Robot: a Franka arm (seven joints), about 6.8 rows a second.
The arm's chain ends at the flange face. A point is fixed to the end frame.
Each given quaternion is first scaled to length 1.
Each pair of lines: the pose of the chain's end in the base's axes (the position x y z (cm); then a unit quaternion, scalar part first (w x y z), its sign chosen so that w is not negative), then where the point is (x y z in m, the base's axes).
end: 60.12 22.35 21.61 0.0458 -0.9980 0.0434 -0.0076
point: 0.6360 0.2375 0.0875
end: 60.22 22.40 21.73 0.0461 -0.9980 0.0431 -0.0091
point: 0.6374 0.2380 0.0888
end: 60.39 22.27 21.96 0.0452 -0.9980 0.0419 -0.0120
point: 0.6398 0.2365 0.0913
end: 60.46 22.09 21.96 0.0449 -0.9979 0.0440 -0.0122
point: 0.6406 0.2345 0.0913
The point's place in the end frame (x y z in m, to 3 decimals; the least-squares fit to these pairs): 0.032 -0.005 0.130
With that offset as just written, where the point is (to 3 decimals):
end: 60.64 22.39 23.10 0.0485 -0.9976 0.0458 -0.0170
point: 0.644 0.238 0.103
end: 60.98 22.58 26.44 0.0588 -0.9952 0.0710 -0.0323
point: 0.652 0.241 0.138
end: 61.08 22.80 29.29 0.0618 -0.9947 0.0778 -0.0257
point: 0.651 0.243 0.166
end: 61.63 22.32 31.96 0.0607 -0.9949 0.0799 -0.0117
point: 0.653 0.238 0.192
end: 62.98 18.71 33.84 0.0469 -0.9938 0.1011 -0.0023
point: 0.664 0.198 0.209
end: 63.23 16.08 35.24 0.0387 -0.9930 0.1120 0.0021
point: 0.665 0.169 0.223
